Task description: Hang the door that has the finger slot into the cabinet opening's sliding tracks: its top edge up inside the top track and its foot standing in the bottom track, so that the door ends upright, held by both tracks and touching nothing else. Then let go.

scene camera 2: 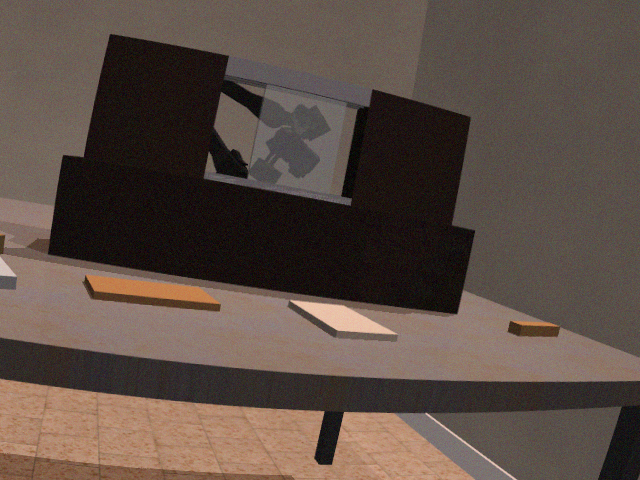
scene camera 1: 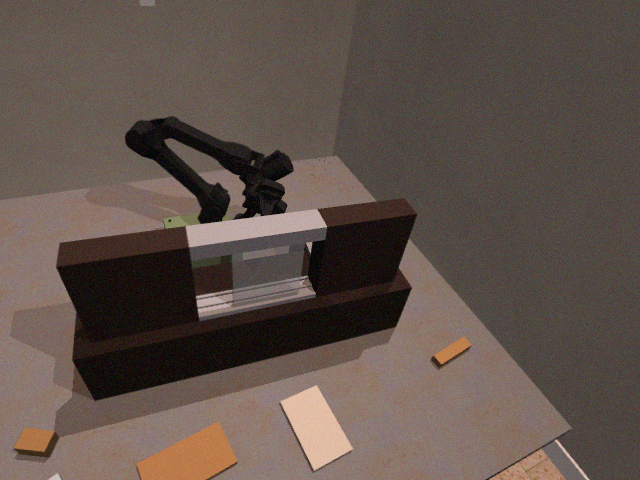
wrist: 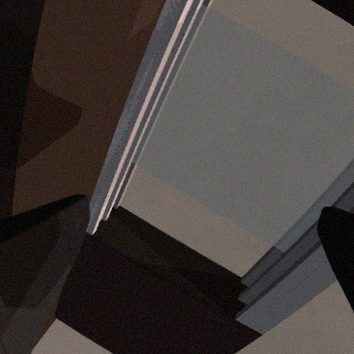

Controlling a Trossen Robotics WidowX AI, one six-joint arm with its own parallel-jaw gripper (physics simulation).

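Places are measured from the arm's base along level axes (x ahead, y left, z up), in centimetres.
Where they show: gripper, between the fingertips: (scene camera 2: 284, 151) (wrist: 205, 213).
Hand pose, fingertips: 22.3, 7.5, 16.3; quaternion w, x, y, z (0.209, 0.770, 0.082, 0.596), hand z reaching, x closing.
Observation:
Things, the pixels of their centre, and the offset from my fingertips, as dx, dy, dz.
- pale top track, middle of its body: (wrist: 338, 225) (scene camera 2: 296, 83) (scene camera 1: 258, 233) +12.8, -3.4, +11.8
- grooved bottom track, middle of its body: (wrist: 133, 104) (scene camera 2: 274, 193) (scene camera 1: 256, 299) +12.8, -3.4, -8.4
- clear greyish panel, middle of its body: (wrist: 251, 142) (scene camera 2: 297, 138) (scene camera 1: 267, 272) +14.3, -1.6, +1.8
- orange slab, middle of its body: (scene camera 2: 150, 292) (scene camera 1: 187, 463) +37.5, -23.8, -23.9
- cream slab, middle of its body: (scene camera 2: 340, 320) (scene camera 1: 315, 425) +38.2, +3.2, -23.9
The cabinet (scene camera 1: 361, 248) (scene camera 2: 155, 108) stands upright, with its opening between a pale top track (scene camera 1: 258, 229) (scene camera 2: 299, 77) and a grooved bottom track (scene camera 1: 217, 307) (scene camera 2: 279, 189). The wrist view shows grooved tracks on both sides of the opening. A clear greyish panel (scene camera 1: 268, 271) (scene camera 2: 336, 139) (wrist: 250, 110) stands upright in the opening, spanning between the tracks. I see no finger slot on it. A door with a finger slot cannot be made out. My gripper (scene camera 1: 260, 210) (scene camera 2: 285, 167) (wrist: 205, 213) is open and empty behind the cabinet, facing the opening; its fingers partly show through the panel.
An orange slab (scene camera 1: 191, 454) (scene camera 2: 149, 292) and a cream slab (scene camera 1: 316, 427) (scene camera 2: 341, 318) lie flat in front of the cabinet. Small orange blocks (scene camera 1: 451, 352) (scene camera 1: 36, 441) lie towards the sides. A green piece (scene camera 1: 178, 222) partly shows behind the cabinet, near the arm's base.

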